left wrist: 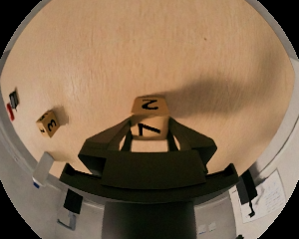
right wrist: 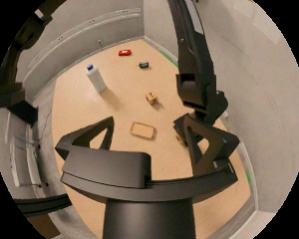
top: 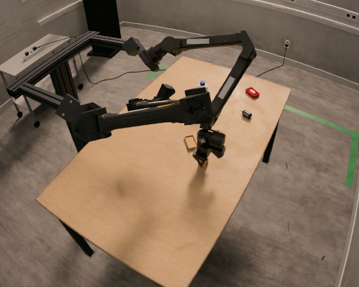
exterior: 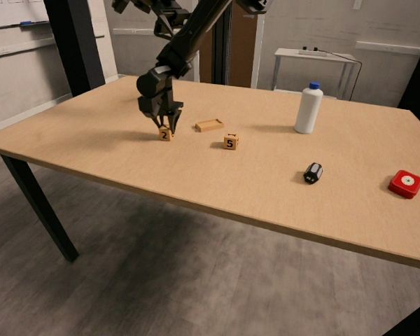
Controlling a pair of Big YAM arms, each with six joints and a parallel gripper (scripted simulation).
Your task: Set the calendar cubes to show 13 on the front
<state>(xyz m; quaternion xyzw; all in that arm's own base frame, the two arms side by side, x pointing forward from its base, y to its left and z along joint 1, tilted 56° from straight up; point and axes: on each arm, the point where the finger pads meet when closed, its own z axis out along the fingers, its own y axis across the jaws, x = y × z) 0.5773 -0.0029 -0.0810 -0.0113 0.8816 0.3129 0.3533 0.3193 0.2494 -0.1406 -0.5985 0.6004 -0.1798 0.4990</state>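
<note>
Now: the wooden tray 120 mm to the left of my left hand, 110 mm behind it and 20 mm below it. Round my left hand: wooden digit cube (210 mm to the left, 10 mm below, 10 mm ahead); then wooden cube (10 mm below); then black object (450 mm to the left, 110 mm ahead, 10 mm below).
</note>
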